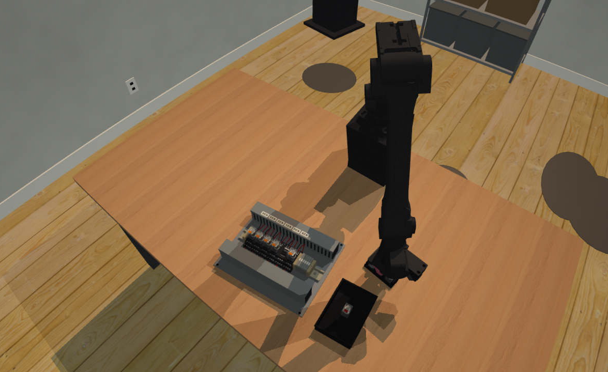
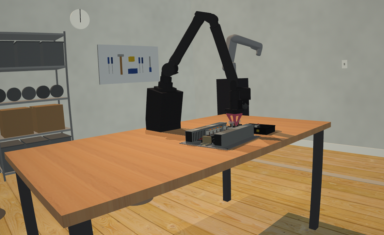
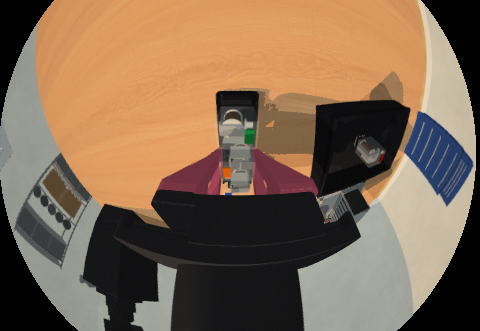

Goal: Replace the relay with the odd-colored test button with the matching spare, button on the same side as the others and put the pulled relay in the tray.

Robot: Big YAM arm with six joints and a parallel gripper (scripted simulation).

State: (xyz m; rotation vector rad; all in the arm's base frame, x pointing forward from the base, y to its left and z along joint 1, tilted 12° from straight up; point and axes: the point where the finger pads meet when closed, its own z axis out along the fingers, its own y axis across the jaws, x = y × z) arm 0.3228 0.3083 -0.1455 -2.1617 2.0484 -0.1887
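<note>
The black spare holder lies 2 cm below my hand. The rest, counted from my hand: blue-button relay 3 cm to the right; black tray 17 cm ahead, 2 cm to the left, 1 cm below; green-button relay 3 cm to the left.
</note>
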